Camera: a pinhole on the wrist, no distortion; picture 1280 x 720 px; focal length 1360.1 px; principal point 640.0 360.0 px. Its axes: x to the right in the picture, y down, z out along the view. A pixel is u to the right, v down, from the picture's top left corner.
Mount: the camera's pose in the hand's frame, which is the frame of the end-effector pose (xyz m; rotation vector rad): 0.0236 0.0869 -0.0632 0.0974 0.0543 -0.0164
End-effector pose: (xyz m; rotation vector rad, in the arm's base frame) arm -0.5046 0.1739 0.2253 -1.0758 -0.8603 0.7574
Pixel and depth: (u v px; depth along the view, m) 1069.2 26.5 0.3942
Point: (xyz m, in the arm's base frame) -0.6953 0.4335 0.3807
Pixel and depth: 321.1 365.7 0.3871
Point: -0.8184 0.2870 0.2415
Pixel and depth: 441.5 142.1 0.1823
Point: -0.6083 0.2403 0.2153
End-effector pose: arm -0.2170 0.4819 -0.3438 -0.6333 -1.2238 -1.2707
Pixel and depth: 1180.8 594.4 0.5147
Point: -0.2868 0.8202 0.0565
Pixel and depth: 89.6 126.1 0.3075
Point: -0.2781 0.7332 -0.3480
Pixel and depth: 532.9 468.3 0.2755
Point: -0.2125 0.6886 -0.2436
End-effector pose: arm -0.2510 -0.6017 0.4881 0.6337 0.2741 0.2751
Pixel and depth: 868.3 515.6 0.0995
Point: -0.2114 -0.5377 0.5623
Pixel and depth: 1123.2 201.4 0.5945
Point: 0.1715 -0.8221 0.8110
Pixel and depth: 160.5 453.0 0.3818
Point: -0.2389 -0.7483 0.8025
